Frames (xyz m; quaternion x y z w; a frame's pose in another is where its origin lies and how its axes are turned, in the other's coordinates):
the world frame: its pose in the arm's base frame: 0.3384 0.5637 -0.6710 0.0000 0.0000 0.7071 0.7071
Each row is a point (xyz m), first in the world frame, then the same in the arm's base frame.
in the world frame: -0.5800 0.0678 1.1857
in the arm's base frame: 0.2706 -0.0163 0.5147
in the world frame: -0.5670 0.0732 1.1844
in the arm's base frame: 0.2652 -0.0033 0.5134
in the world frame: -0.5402 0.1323 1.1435
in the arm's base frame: 0.2061 0.0235 0.4725
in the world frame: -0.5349 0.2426 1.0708
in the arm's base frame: 0.0958 0.0288 0.3998
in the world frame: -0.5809 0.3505 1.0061
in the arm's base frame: -0.0121 -0.0172 0.3351
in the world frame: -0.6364 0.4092 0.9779
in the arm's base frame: -0.0708 -0.0727 0.3069
